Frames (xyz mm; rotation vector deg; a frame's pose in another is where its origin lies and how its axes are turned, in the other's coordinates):
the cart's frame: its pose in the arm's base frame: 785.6 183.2 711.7 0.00 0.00 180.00
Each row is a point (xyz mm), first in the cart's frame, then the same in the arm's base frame.
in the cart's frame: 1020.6 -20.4 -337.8
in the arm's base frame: -235.0 203.6 373.9
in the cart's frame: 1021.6 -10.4 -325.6
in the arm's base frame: -236.0 193.6 386.1
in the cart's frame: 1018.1 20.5 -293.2
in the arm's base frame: -232.5 162.7 418.5
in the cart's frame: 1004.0 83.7 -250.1
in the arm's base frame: -218.4 99.5 461.6
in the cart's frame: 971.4 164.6 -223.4
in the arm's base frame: -185.8 18.6 488.3
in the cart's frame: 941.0 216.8 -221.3
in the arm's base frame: -155.4 -33.6 490.4
